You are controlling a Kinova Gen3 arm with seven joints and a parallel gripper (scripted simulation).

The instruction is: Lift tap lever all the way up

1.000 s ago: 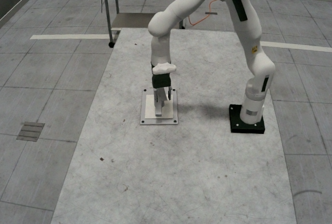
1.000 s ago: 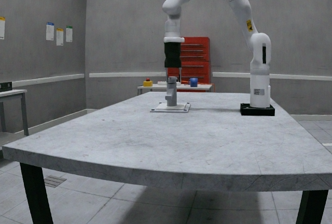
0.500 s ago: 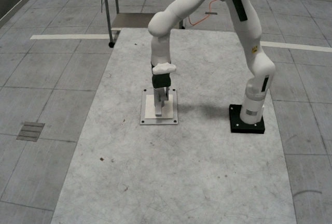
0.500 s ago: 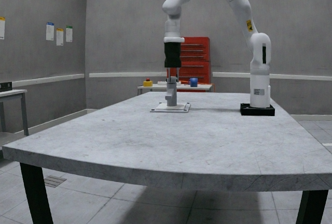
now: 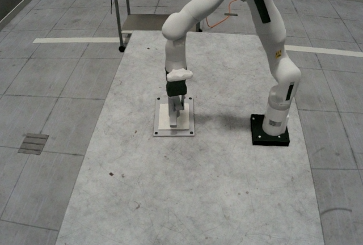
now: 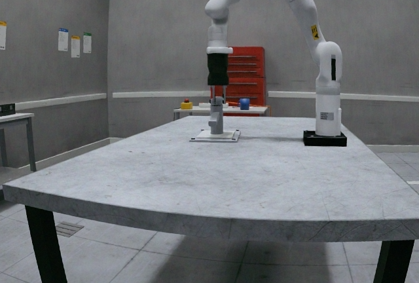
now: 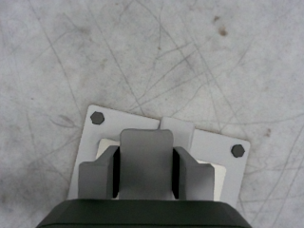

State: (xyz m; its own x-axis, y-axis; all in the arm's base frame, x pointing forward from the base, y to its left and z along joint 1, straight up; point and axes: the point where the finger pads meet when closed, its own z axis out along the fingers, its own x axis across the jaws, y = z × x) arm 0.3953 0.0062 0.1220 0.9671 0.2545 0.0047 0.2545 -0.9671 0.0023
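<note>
The tap lever is 10 mm ahead of my hand and 40 mm to the right of it. Also, from my hand: tap 20 mm ahead, 70 mm to the right, 40 mm below.
</note>
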